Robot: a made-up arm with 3 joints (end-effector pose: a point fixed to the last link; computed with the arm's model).
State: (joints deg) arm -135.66 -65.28 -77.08
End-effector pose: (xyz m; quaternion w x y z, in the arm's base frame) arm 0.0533 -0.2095 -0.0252 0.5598 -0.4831 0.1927 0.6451
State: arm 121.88 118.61 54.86
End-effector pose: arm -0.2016 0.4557 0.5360 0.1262 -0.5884 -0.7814 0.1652
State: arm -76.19 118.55 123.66
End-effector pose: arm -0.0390 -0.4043 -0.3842 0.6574 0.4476 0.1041 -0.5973
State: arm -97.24 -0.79 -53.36
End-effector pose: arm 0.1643 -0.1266 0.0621 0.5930 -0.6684 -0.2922 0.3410
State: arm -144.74 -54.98 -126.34
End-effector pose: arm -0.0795 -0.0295 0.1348 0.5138 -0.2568 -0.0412 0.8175
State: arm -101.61 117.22 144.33
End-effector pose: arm -0.0183 -0.5029 -0.2310 0.7306 0.3899 0.1107 -0.5495
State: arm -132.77 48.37 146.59
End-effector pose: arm -0.3354 -0.5218 0.1673 0.4646 -0.0831 0.2421 -0.8477
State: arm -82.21 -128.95 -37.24
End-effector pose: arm -0.1984 -0.1316 -0.3257 0.4971 -0.0514 0.4585 0.7348
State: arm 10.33 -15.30 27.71
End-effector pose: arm 0.1614 0.2341 -0.3562 0.9612 0.0549 0.2247 0.1501
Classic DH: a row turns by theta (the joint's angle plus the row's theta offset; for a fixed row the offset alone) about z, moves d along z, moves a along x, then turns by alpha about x. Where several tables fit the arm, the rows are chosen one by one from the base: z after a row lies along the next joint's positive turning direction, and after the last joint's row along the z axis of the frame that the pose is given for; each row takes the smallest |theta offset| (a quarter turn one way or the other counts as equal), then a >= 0, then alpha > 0; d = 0 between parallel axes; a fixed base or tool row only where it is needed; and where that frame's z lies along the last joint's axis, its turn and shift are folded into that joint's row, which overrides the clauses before.
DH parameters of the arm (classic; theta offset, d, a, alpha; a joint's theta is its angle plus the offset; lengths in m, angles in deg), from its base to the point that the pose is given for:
base (fixed): 90 0.13 0 90
joint 1: 0 -0.08 0.16 90
joint 2: 90 0.31 0 90
joint 3: 0 -0.08 0.3 90
tool (fixed): 0 -0.08 0 0

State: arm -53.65 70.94 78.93
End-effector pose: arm -0.1624 -0.4081 -0.3611 0.7275 0.0454 0.2598 -0.6334
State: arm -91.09 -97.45 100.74
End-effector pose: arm 0.0168 -0.5904 0.1042 0.1185 0.7057 -0.6980 0.0269
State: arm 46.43 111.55 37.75
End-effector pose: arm -0.2235 0.4134 -0.2435 0.3837 0.4556 0.4756 -0.6473
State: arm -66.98 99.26 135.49
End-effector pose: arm -0.1155 -0.2546 -0.4555 0.5937 0.4527 0.3407 -0.5714
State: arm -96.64 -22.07 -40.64
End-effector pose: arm 0.2093 -0.1962 -0.0394 0.6617 -0.6432 -0.0926 0.3739
